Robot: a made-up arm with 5 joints.
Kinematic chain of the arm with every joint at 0, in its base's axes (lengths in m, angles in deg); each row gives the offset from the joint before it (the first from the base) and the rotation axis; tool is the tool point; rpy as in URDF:
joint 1: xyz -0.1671 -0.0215 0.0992 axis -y
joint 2: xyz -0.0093 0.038 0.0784 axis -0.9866 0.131 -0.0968
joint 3: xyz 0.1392 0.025 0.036 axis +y
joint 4: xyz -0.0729 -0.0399 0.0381 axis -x
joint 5: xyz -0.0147 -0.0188 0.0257 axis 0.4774 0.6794 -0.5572
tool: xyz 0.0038 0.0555 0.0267 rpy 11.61 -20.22 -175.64
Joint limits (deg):
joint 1: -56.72..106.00
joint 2: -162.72..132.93
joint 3: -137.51..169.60
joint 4: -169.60..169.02
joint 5: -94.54..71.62
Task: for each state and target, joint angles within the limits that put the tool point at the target. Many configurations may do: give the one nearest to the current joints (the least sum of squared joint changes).
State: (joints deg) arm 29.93 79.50 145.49 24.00 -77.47
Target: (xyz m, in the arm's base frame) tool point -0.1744 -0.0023 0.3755
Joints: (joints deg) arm 70.70 67.42 168.60 59.60 -94.54
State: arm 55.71 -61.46 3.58 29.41 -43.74
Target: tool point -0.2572 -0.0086 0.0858
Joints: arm 98.61 -75.26 -15.13 36.60 -74.11
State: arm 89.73 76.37 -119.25 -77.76 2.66
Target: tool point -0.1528 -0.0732 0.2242
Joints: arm 81.44 31.20 -137.51 -59.53 -12.90
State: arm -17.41 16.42 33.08 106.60 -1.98
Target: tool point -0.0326 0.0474 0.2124
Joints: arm -29.44 5.86 45.82 106.69 -4.21
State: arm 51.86 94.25 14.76 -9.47 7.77
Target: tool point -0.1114 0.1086 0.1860
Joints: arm 55.84 114.80 10.68 3.41 9.49
